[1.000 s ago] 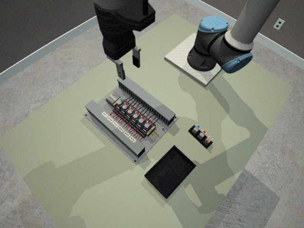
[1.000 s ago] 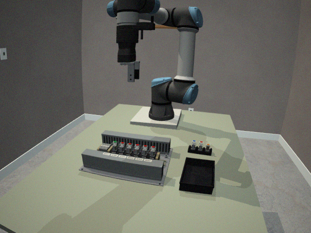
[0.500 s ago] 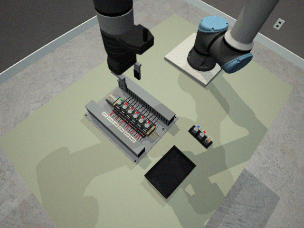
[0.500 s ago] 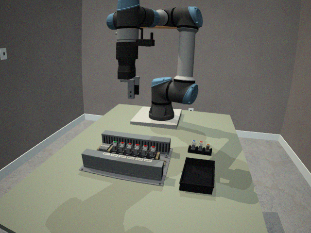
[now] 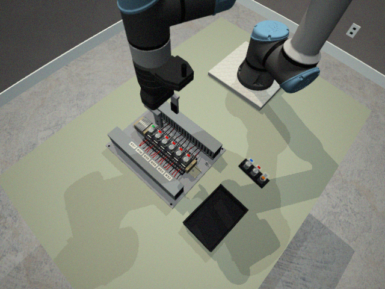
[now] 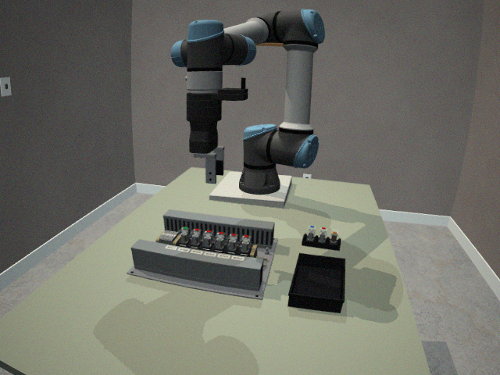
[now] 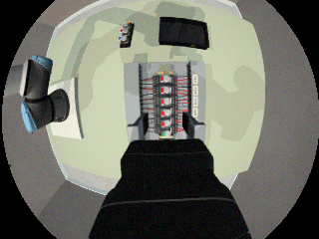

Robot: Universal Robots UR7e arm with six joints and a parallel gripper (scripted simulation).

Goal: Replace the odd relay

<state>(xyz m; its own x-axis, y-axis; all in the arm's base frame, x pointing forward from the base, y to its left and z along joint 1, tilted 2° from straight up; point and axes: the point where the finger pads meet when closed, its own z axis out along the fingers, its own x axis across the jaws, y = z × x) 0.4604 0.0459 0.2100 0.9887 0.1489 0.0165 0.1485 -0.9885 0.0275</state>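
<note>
Right now my hand is 17 cm above the green-button relay, 8 cm to the left of it and 2 cm short of it. Round my hand: black tray 26 cm to the left, 21 cm below, 3 cm ahead; blue-button relay 21 cm to the left, 20 cm below, 16 cm behind; black spare holder 24 cm to the left, 21 cm below, 16 cm behind.
</note>
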